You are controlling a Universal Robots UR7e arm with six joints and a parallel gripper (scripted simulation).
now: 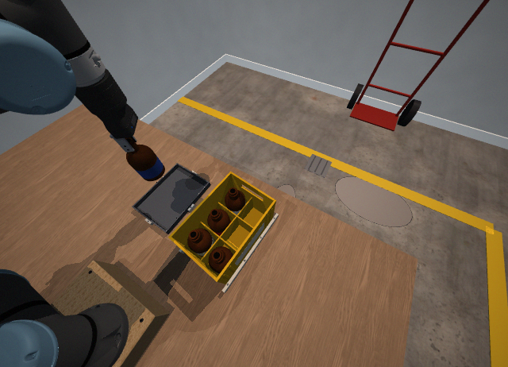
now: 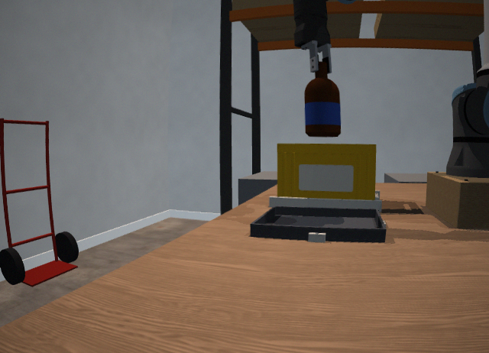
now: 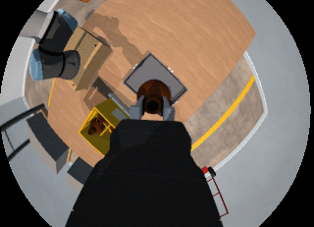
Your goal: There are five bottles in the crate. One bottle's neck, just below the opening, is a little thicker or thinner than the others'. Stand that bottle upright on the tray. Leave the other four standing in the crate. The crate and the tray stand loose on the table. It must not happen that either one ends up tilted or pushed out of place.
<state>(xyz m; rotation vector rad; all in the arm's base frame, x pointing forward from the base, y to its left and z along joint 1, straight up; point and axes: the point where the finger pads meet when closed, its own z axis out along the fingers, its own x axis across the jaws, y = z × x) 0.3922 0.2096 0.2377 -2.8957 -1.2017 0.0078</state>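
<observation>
The dark tray is 10 mm to the left of my hand and 330 mm below it. The rest, counted from my hand: glass bottle (70 mm behind, 340 mm to the right, 250 mm below); then yellow crate (20 mm ahead, 290 mm to the right, 260 mm below).
</observation>
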